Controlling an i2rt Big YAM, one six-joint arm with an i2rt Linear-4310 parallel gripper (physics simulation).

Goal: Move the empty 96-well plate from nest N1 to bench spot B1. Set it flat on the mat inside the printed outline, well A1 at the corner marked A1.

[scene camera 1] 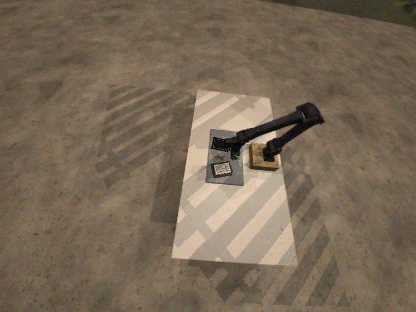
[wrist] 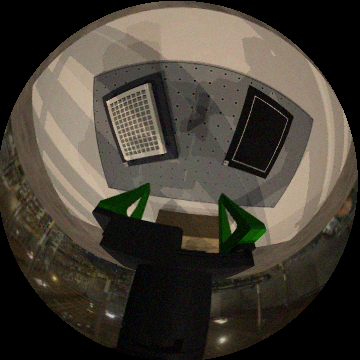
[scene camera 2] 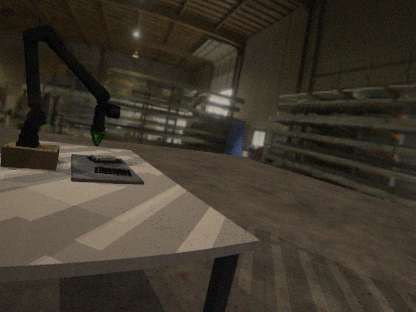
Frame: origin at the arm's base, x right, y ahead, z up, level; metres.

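Seen in the pictures: gripper, fingertip midpoint: (scene camera 1: 232,154) (wrist: 184,191) (scene camera 2: 95,145); arm's base at its link origin: (scene camera 1: 268,155) (scene camera 2: 28,145).
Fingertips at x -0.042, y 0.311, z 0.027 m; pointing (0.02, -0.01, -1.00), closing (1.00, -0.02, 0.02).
Pixels of each thing's middle, then the offset from my fingertips to it. "*": a spot on its surface instead. Level surfaces: height alone.
- white 96-well plate at the middle of its body: (wrist: 134,123) (scene camera 2: 104,157) (scene camera 1: 222,168) dx -0.097, dy +0.070, dz -0.077 m
- dark nest N1 at a spot on its surface: (wrist: 170,131) * dx -0.034, dy +0.056, dz -0.084 m
- spot B1 at a spot on its surface: (wrist: 244,117) * dx +0.094, dy +0.104, dz -0.094 m
- pale table at its surface level: dz -0.109 m
The white 96-well plate (scene camera 1: 222,169) (scene camera 2: 105,158) (wrist: 136,122) sits in the dark nest N1 (wrist: 170,131) on the grey perforated board. The black mat of spot B1 (scene camera 1: 218,144) (scene camera 2: 113,171) (wrist: 244,117) lies on the same board, apart from the nest, with its printed white outline bare. A small pale mark shows at the mat's near left corner in the wrist view, too small to read. My gripper (scene camera 1: 236,157) (scene camera 2: 97,142) (wrist: 184,191) is open and empty, above the board's edge on the arm-base side, with green fingers apart. It touches neither plate nor mat.
The grey perforated board (scene camera 1: 226,180) (scene camera 2: 80,175) (wrist: 200,187) lies on the pale table (scene camera 1: 240,240) (scene camera 2: 165,235). The arm's wooden base block (scene camera 1: 257,162) (scene camera 2: 30,157) (wrist: 192,223) stands beside it. Striped shadows cross the table. Shelving (scene camera 2: 345,94) stands in the background.
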